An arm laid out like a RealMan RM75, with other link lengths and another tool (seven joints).
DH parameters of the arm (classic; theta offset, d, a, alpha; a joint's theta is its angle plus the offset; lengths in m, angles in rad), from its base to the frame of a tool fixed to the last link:
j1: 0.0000 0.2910 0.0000 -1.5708
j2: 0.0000 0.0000 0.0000 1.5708
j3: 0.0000 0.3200 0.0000 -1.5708
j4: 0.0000 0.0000 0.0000 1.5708
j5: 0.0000 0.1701 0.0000 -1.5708
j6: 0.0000 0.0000 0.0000 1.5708
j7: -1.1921 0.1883 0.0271 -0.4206
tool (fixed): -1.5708 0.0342 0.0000 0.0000
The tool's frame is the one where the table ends.
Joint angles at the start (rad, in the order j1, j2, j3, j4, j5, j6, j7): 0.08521, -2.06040, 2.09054, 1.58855, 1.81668, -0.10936, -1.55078
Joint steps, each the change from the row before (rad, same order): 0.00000, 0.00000, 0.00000, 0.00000, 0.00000, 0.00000, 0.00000; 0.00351, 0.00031, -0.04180, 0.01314, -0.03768, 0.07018, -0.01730; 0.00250, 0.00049, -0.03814, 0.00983, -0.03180, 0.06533, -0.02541; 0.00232, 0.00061, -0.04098, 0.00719, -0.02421, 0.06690, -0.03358; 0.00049, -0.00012, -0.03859, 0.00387, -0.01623, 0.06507, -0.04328; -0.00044, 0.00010, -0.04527, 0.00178, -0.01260, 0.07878, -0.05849; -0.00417, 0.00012, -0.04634, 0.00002, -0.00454, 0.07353, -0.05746
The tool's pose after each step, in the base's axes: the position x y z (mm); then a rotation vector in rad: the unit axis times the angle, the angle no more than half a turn. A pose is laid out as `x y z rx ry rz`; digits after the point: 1 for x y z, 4 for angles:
-201.2 336.8 18.3 0.6301 2.2210 1.5277
-203.4 338.1 20.4 0.5626 2.2140 1.4935
-205.2 339.0 22.2 0.4957 2.2031 1.4589
-207.6 339.7 24.3 0.4291 2.1915 1.4248
-209.8 340.3 25.5 0.3612 2.1789 1.3884
-212.9 340.5 26.1 0.2798 2.1659 1.3414
-215.8 341.5 27.5 0.2104 2.1546 1.3009

